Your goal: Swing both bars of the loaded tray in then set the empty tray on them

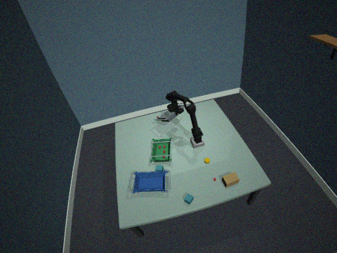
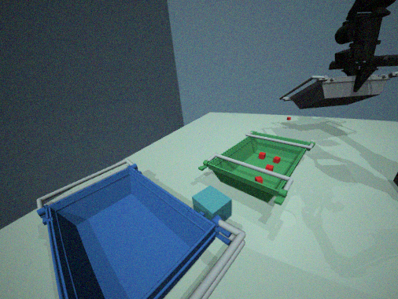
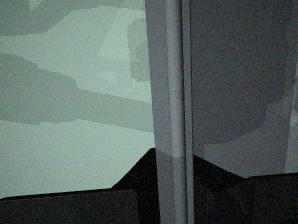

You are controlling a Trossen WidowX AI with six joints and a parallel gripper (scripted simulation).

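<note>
My gripper tip is 4 cm short of the grey tray and 7 cm to the left of it. From my gripper tip the other things lie so: brown box: 18 cm behind, 82 cm to the left, 15 cm below; then yellow block: 9 cm behind, 54 cm to the left, 17 cm below.
</note>
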